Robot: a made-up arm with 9 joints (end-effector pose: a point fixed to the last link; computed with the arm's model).
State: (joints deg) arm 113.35 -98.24 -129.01 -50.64 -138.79 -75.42 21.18 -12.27 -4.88
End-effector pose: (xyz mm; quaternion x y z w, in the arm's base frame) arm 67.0 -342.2 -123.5 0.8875 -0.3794 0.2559 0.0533
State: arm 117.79 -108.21 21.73 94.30 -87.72 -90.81 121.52 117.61 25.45
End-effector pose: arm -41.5 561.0 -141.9 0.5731 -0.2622 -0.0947 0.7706
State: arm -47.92 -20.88 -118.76 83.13 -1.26 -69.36 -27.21 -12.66 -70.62
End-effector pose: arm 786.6 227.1 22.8 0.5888 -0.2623 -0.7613 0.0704
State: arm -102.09 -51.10 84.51 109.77 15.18 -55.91 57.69 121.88 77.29
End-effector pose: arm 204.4 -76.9 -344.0 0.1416 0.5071 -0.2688 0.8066
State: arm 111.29 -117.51 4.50 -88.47 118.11 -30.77 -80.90 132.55 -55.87
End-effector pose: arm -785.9 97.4 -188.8 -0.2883 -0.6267 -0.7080 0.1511
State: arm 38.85 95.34 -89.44 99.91 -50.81 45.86 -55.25 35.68 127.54
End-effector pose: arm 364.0 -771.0 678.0 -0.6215 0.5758 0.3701 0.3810
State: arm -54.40 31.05 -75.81 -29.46 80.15 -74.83 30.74 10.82 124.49
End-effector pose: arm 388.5 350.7 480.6 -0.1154 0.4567 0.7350 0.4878
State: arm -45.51 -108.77 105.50 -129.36 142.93 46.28 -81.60 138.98 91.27
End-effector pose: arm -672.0 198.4 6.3 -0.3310 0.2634 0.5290 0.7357
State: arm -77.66 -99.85 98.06 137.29 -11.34 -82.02 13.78 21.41 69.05
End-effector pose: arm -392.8 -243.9 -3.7 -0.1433 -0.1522 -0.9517 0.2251
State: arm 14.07 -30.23 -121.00 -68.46 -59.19 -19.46 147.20 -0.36 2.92
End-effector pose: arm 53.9 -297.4 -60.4 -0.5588 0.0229 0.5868 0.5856
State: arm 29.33 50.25 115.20 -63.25 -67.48 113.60 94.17 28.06 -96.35
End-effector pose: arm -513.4 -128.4 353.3 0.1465 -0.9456 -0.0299 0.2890
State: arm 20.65 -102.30 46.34 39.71 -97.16 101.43 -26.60 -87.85 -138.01
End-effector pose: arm -73.6 -364.0 29.9 0.5166 0.4124 -0.0982 0.7440
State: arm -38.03 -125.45 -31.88 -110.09 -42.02 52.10 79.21 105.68 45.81
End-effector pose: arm 293.4 189.1 260.2 -0.7621 0.5519 -0.3384 0.0090
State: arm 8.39 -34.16 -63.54 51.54 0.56 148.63 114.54 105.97 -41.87
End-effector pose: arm 827.7 -455.4 -46.4 0.0574 -0.3135 0.0263 0.9475
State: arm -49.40 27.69 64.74 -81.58 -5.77 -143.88 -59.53 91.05 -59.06
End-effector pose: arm -403.9 -308.1 519.6 0.3510 0.8841 0.0429 0.3054
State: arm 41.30 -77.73 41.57 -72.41 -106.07 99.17 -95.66 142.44 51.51
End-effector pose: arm -762.5 -512.0 335.3 0.3592 -0.6056 -0.7090 0.0399
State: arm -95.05 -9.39 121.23 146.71 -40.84 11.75 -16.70 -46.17 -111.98
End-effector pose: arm 172.4 -214.7 52.9 -0.7802 0.0634 0.5585 0.2747
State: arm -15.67 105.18 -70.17 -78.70 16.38 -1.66 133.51 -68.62 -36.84
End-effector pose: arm -274.8 101.6 391.6 0.1895 -0.8396 -0.4584 0.2215
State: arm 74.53 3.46 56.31 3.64 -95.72 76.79 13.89 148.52 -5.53
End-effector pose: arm -111.9 -330.7 827.6 0.6427 -0.7306 0.1208 0.1965
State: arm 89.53 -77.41 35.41 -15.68 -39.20 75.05 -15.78 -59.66 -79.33
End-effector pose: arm -657.7 -70.9 -96.2 -0.8975 -0.3450 0.2649 0.0729
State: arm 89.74 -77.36 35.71 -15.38 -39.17 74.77 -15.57 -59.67 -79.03
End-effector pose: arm -659.3 -65.4 -95.8 -0.8968 -0.3456 0.2650 0.0781
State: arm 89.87 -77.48 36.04 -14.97 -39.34 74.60 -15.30 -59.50 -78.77
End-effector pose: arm -659.9 -60.4 -95.0 -0.8959 -0.3453 0.2669 0.0835
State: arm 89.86 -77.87 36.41 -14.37 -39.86 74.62 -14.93 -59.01 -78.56
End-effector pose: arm -658.6 -56.7 -93.4 -0.8943 -0.3439 0.2720 0.0895
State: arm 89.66 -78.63 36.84 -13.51 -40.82 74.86 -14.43 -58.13 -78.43
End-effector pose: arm -654.7 -54.4 -91.0 -0.8919 -0.3410 0.2811 0.0962
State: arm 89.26 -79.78 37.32 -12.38 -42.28 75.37 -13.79 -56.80 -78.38
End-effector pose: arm -647.8 -53.7 -87.3 -0.8884 -0.3362 0.2949 0.1038
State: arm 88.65 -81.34 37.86 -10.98 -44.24 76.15 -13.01 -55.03 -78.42
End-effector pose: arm -637.3 -54.3 -82.5 -0.8838 -0.3291 0.3131 0.1121
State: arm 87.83 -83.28 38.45 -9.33 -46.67 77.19 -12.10 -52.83 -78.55
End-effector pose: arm -622.6 -55.9 -76.5 -0.8778 -0.3196 0.3355 0.1211
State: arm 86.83 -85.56 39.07 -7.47 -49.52 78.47 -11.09 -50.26 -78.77
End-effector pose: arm -603.5 -57.9 -69.5 -0.8706 -0.3074 0.3614 0.1303
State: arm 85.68 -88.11 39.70 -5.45 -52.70 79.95 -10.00 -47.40 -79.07
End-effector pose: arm -580.2 -59.8 -61.7 -0.8620 -0.2926 0.3899 0.1394
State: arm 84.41 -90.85 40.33 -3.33 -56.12 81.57 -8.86 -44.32 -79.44
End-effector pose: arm -552.9 -61.2 -53.4 -0.8521 -0.2752 0.4198 0.1480
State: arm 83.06 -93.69 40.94 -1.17 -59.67 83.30 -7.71 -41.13 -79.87
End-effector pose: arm -522.5 -61.6 -44.8 -0.8413 -0.2557 0.4503 0.1553
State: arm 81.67 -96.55 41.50 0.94 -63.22 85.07 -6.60 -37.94 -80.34
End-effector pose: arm -490.1 -61.0 -36.5 -0.8301 -0.2347 0.4797 0.1606
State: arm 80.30 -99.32 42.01 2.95 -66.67 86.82 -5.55 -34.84 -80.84
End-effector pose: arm -457.2 -59.1 -28.6 -0.8189 -0.2127 0.5073 0.1640
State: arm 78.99 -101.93 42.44 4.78 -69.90 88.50 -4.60 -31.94 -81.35
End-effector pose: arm -425.4 -56.4 -21.7 -0.8083 -0.1909 0.5319 0.1650
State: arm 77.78 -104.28 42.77 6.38 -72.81 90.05 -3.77 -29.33 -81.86
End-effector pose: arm -396.1 -53.1 -15.6 -0.7989 -0.1701 0.5532 0.1639
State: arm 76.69 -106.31 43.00 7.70 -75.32 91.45 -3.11 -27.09 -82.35
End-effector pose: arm -370.6 -49.8 -10.7 -0.7911 -0.1510 0.5705 0.1606
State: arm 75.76 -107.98 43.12 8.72 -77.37 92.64 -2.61 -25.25 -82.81
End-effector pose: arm -349.7 -46.9 -6.9 -0.7853 -0.1346 0.5838 0.1559
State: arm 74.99 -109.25 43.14 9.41 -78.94 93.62 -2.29 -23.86 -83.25
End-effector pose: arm -333.8 -44.8 -4.2 -0.7816 -0.1212 0.5932 0.1499
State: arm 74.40 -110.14 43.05 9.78 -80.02 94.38 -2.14 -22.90 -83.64
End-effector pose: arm -323.0 -43.8 -2.7 -0.7800 -0.1110 0.5989 0.1433
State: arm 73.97 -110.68 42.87 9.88 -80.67 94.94 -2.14 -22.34 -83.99
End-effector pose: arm -316.7 -44.0 -2.1 -0.7802 -0.1041 0.6016 0.1363
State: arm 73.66 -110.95 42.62 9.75 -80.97 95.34 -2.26 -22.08 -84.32
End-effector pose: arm -314.0 -45.3 -2.3 -0.7819 -0.0996 0.6018 0.1290
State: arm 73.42 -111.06 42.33 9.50 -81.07 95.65 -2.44 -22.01 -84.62
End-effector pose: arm -313.4 -47.3 -3.0 -0.7842 -0.0968 0.6007 0.1217
